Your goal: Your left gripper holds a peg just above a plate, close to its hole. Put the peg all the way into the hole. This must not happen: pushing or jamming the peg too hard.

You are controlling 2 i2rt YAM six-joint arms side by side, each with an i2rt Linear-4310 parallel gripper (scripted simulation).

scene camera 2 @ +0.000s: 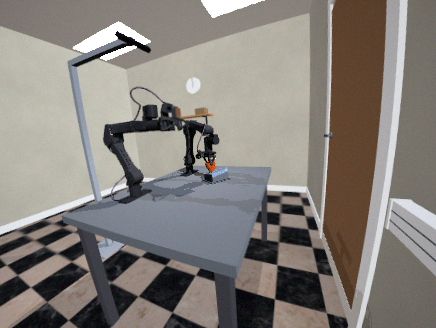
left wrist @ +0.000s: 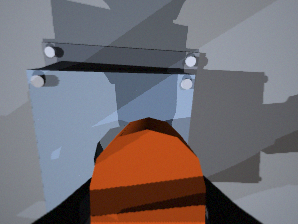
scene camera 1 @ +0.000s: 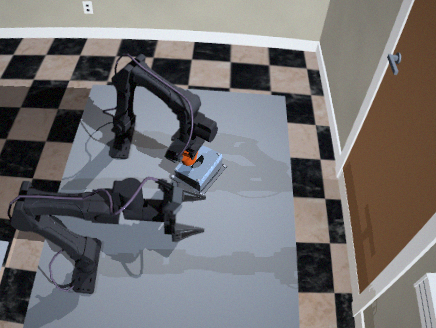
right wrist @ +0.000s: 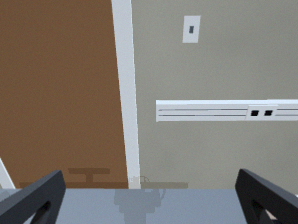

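In the right wrist view I see my right gripper, and the pictures show it together with my left gripper. They also show an orange peg, a blue plate and a grey post.
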